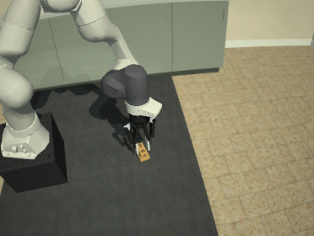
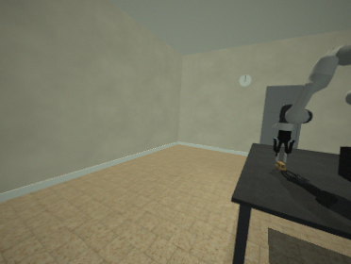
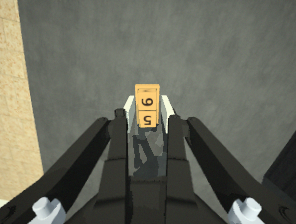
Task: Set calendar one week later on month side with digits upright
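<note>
My gripper is now 50 mm above the orange calendar cube. From my hand the other things lie so: orange calendar tray: 70 mm below, 20 mm to the left.
</note>
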